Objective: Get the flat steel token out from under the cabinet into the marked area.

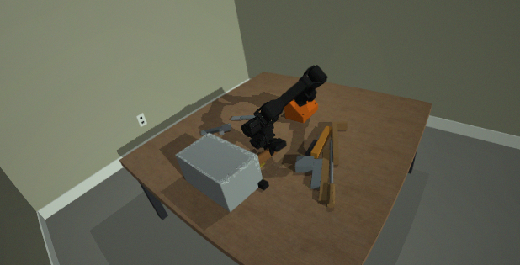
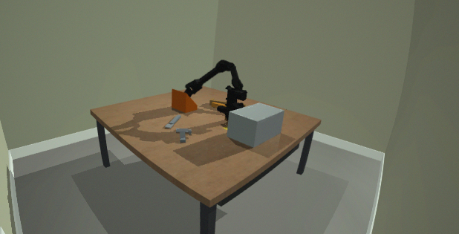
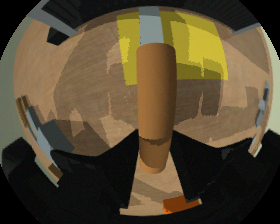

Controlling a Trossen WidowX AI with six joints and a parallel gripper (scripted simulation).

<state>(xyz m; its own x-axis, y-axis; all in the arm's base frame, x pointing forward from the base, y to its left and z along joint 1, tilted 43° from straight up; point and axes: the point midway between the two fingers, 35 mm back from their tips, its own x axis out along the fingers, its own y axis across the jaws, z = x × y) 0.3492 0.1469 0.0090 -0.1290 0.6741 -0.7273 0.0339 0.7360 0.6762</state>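
My gripper tip is now 200 mm past the orange bar, 150 mm to the right of it and 10 mm below it. From my gripper tip the other things lie so: grey block 30 mm behind, 180 mm to the left, 10 mm above; then wooden stick 40 mm behind, 280 mm to the left; then grey t-piece 20 mm ahead, 390 mm to the right.
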